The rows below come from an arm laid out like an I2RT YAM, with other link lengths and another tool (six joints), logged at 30 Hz.
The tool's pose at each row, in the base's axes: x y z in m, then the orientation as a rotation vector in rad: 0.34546, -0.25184, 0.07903, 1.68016, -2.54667, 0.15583; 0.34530, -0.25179, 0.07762, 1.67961, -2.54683, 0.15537; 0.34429, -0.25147, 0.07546, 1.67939, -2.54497, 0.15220; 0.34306, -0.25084, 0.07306, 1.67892, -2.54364, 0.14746; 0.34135, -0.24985, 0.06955, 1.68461, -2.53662, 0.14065; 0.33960, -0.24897, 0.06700, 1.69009, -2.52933, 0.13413; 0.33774, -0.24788, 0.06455, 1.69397, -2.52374, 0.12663; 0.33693, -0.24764, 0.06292, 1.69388, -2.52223, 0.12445
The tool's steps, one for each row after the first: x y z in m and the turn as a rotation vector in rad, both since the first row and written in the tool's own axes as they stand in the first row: -0.00016, 0.00022, 0.00139, -0.00037, 0.00000, 0.00033; -0.00034, 0.00135, 0.00351, -0.00303, 0.00041, -0.00039; -0.00073, 0.00282, 0.00582, -0.00643, 0.00005, -0.00083; -0.00141, 0.00491, 0.00920, -0.01138, 0.00006, -0.00681; -0.00186, 0.00696, 0.01164, -0.01632, 0.00042, -0.01279; -0.00243, 0.00919, 0.01395, -0.02164, 0.00000, -0.01729; -0.00254, 0.01009, 0.01555, -0.02353, 0.00039, -0.01792
